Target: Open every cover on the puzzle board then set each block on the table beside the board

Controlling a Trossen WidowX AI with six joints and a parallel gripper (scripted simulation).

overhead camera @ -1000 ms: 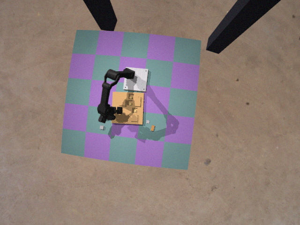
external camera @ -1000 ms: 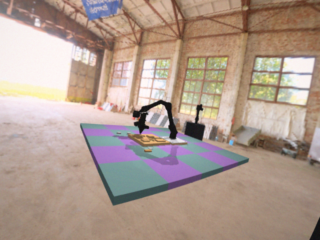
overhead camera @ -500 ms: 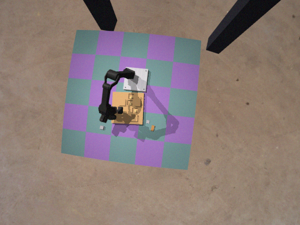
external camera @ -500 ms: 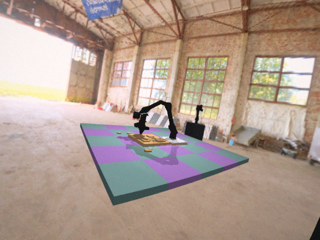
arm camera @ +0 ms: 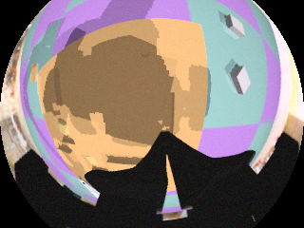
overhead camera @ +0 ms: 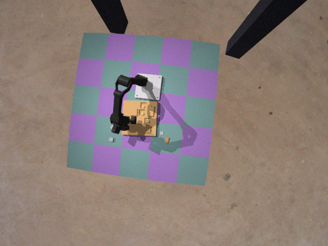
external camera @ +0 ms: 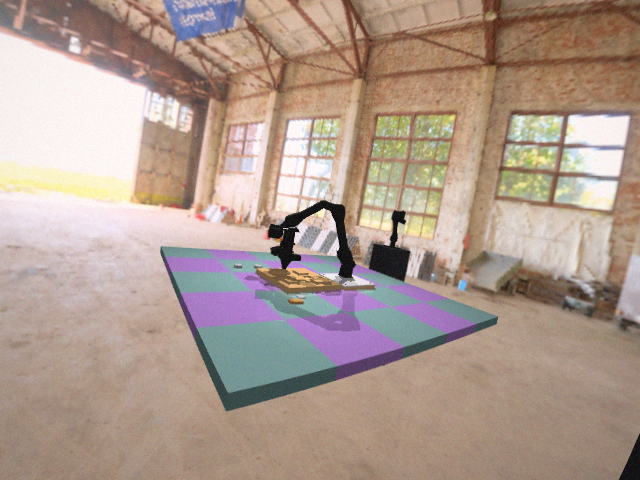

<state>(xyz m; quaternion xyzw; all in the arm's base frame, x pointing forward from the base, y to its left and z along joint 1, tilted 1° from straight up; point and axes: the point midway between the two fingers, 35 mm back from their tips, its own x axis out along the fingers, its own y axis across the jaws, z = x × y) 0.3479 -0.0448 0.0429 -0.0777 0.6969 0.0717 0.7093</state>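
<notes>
My gripper tip is now 5 cm past the orange puzzle board and 10 cm to the right of it. From my gripper tip the other things lie so: orange block 8 cm ahead, 37 cm to the left, 2 cm below.
</notes>
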